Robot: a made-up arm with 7 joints.
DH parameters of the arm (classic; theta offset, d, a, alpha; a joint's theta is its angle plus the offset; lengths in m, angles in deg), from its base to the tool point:
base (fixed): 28.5 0 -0.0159 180
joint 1: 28.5 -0.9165 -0.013 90
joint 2: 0 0.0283 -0.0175 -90
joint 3: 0 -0.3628 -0.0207 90
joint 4: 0 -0.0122 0.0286 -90
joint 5: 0 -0.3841 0.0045 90
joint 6: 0 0.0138 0.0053 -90
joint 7: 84.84 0 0.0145 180
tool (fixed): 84.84 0.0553 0 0
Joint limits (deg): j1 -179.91..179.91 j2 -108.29..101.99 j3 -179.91..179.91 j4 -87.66..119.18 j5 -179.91..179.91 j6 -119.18..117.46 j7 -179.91..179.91
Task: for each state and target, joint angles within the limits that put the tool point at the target. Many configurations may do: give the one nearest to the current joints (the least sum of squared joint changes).
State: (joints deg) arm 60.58 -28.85 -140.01 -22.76 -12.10 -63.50 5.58
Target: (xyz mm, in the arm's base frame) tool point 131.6 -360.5 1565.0
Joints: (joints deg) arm 56.91 17.68 -146.70 -26.19 -13.50 -56.05 3.45
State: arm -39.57 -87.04 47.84 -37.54 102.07 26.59 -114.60
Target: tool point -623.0 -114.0 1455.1
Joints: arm -18.71 -40.81 56.69 -16.65 96.72 -3.70 -117.04
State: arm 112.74 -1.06 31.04 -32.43 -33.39 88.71 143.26
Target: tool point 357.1 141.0 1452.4
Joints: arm 115.74 1.62 33.68 -73.10 -40.95 99.40 146.24
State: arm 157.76 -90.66 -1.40 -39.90 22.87 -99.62 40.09
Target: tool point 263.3 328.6 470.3
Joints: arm 139.38 -99.38 -17.11 -68.33 19.58 -102.99 40.31
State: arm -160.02 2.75 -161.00 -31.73 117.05 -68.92 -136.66
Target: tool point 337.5 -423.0 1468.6
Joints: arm -135.95 -34.27 -157.82 8.03 119.80 -81.78 -140.01
